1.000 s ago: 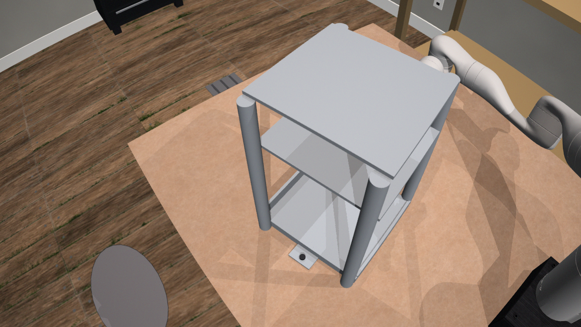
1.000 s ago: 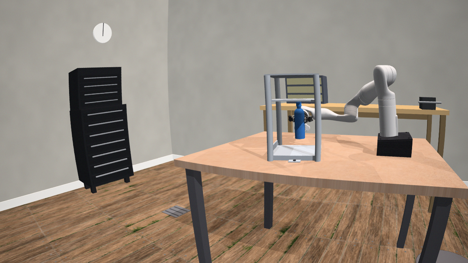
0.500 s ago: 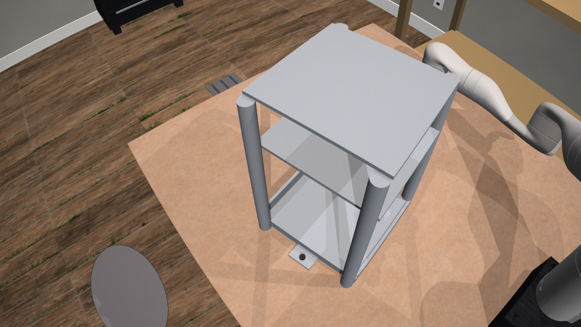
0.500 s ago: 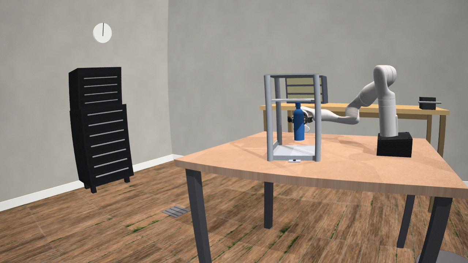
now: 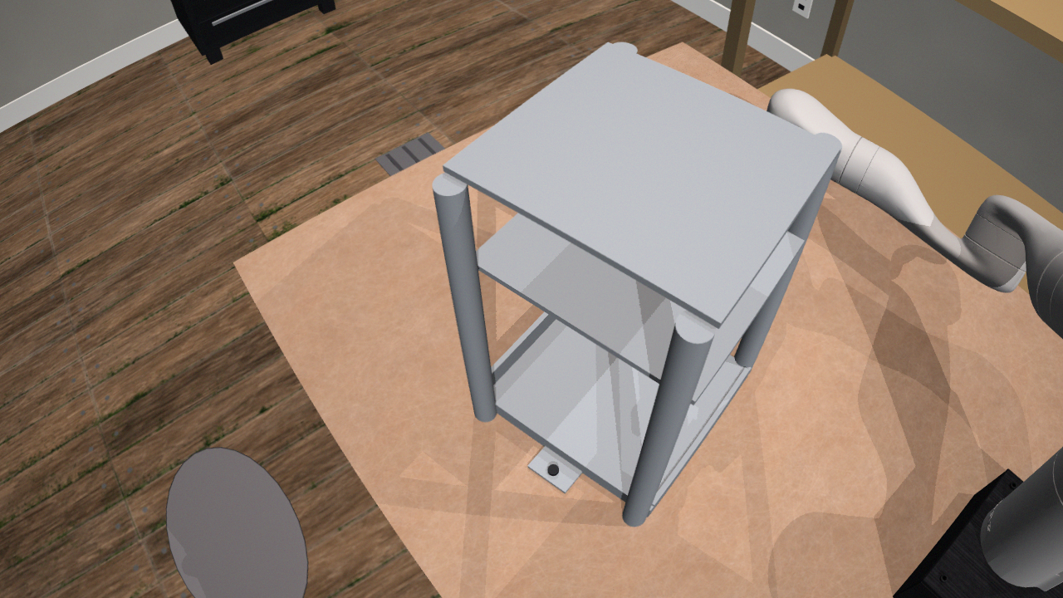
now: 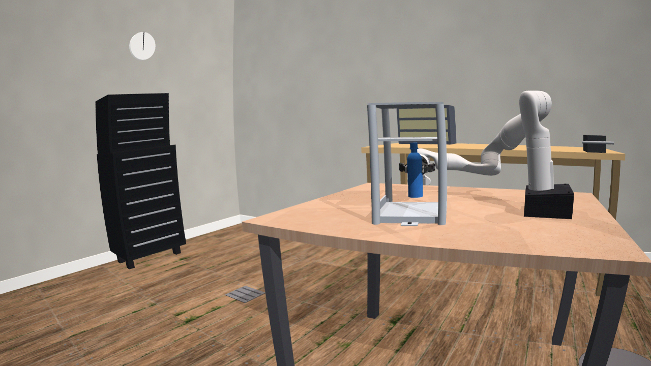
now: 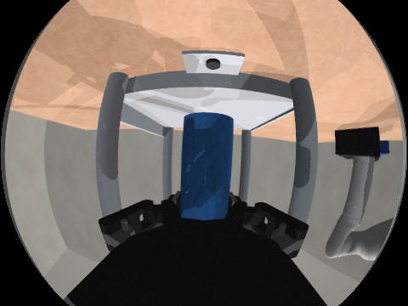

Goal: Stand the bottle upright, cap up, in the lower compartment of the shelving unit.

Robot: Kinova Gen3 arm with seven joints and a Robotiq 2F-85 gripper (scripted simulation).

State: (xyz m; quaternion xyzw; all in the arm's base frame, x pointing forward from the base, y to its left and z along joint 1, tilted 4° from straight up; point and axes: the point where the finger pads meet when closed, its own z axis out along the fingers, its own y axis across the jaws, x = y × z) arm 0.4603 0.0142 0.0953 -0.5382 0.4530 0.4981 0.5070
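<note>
The grey shelving unit lies 10 mm behind my hand, 80 mm to the left of it and 40 mm above it. The rest, counted from my hand: blue bottle: 20 mm above.
</note>
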